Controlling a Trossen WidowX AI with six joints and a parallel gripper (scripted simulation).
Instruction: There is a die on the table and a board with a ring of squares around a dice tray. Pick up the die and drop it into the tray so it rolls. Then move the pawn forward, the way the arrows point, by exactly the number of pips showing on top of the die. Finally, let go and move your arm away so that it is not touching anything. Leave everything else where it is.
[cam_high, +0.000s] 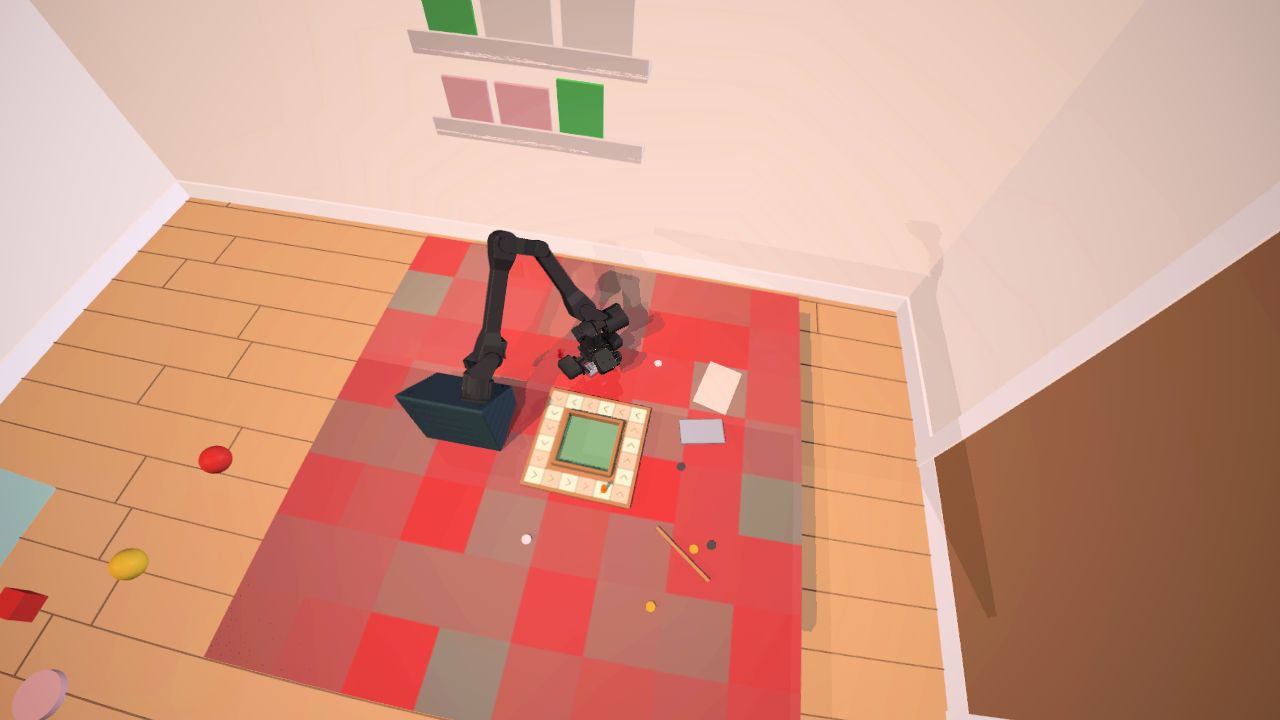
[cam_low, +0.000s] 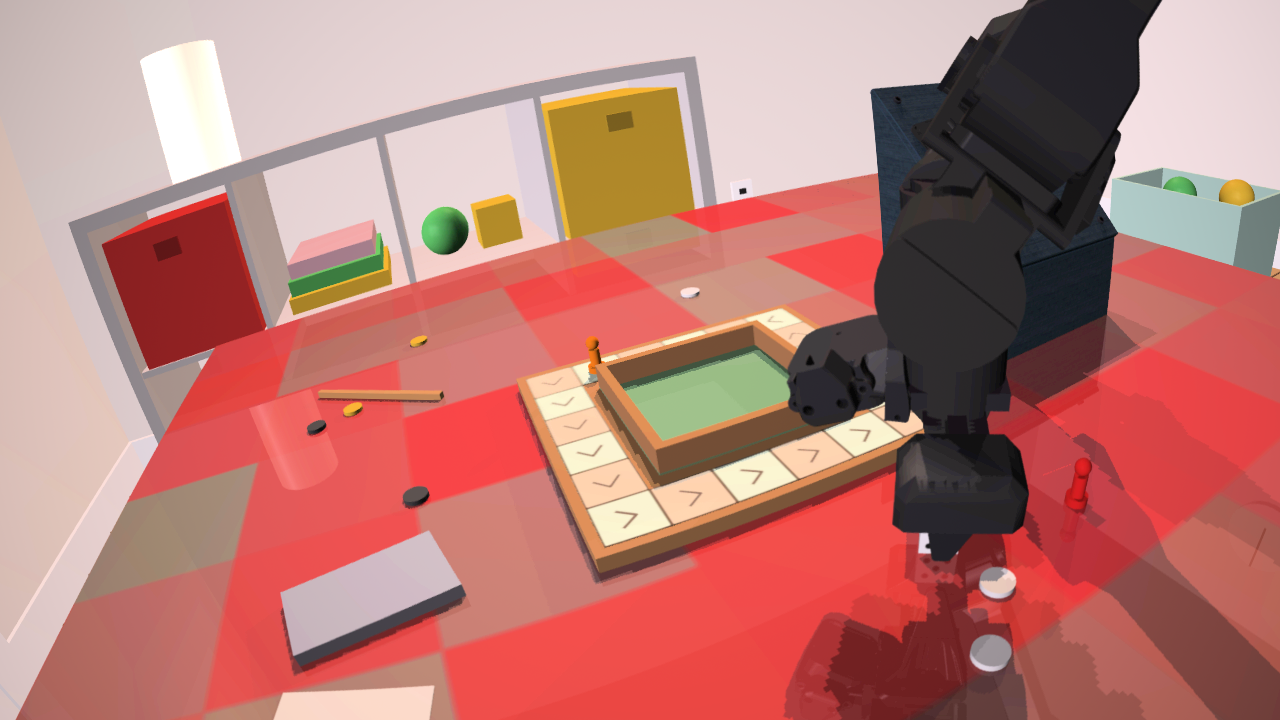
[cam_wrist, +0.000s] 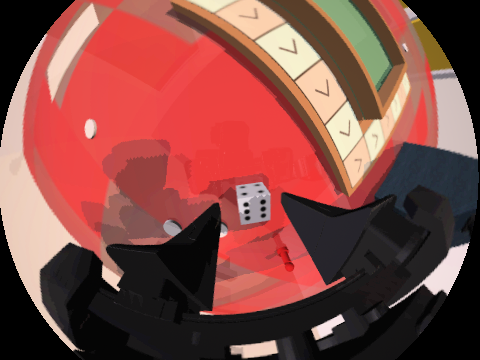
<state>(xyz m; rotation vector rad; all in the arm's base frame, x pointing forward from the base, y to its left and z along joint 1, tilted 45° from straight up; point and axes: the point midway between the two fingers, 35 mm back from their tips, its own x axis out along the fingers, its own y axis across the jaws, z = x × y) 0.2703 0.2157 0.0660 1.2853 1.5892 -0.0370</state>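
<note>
Now: the orange pawn 6 cm ahead of my gripper tip, 36 cm to the right of it and 2 cm above it. The rest, counted from my gripper tip: white die (right at my gripper tip); red pawn (10 cm behind, 4 cm to the left); green dice tray (1 cm ahead, 23 cm to the right).
</note>
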